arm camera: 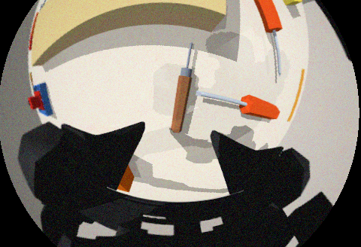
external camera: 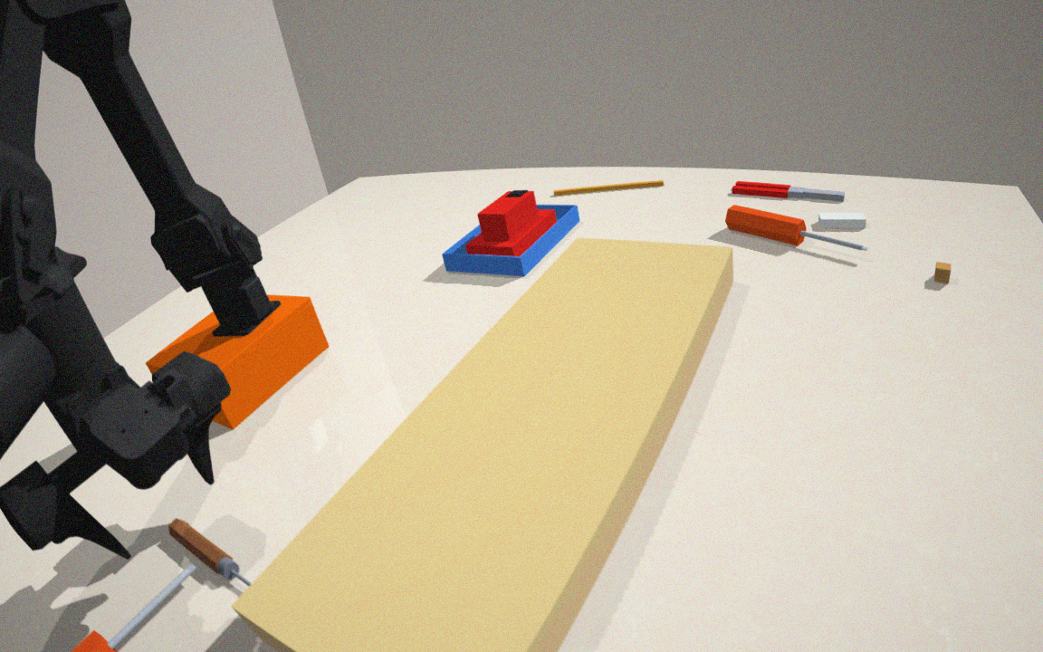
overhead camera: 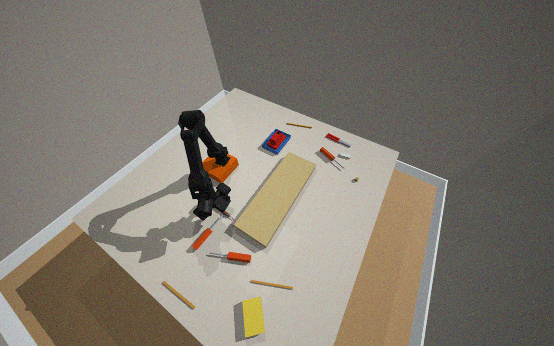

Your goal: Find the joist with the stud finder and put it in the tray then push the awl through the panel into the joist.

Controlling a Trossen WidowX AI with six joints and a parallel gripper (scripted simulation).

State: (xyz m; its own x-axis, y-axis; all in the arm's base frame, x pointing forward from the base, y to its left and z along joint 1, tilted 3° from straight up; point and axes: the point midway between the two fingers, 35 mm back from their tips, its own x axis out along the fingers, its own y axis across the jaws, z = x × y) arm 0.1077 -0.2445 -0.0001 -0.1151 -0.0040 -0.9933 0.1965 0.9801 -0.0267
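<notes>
Now: the awl 6 cm ahead of my gripper tip, 1 cm to the right of it and 2 cm below it. The rest, counted from my gripper tip: yellow block (36 cm ahead, 32 cm to the right, 1 cm below); red stud finder (10 cm ahead, 55 cm to the left, 2 cm above); blue tray (10 cm ahead, 54 cm to the left, 2 cm below).
</notes>
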